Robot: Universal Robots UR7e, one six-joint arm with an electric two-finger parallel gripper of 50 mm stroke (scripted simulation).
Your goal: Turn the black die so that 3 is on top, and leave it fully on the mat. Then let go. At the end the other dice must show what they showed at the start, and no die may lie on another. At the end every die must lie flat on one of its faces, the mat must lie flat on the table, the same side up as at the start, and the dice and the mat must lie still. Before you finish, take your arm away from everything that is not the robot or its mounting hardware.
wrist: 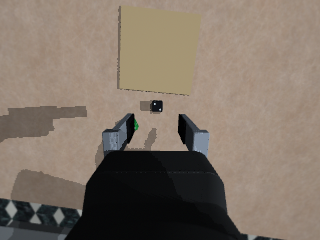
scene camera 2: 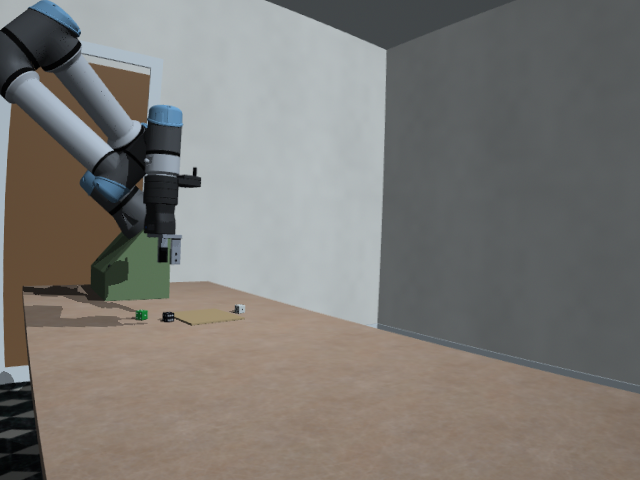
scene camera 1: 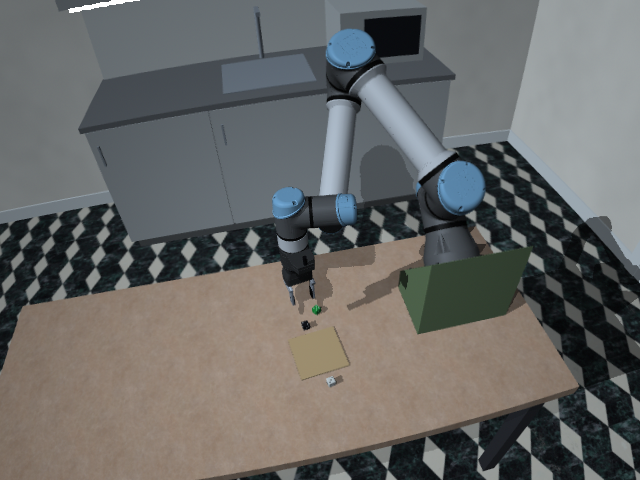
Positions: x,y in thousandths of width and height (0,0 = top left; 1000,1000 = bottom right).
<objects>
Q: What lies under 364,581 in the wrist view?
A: My gripper.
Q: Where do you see a tan mat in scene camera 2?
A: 321,659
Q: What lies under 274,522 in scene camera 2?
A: My gripper.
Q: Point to a tan mat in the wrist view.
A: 492,219
</objects>
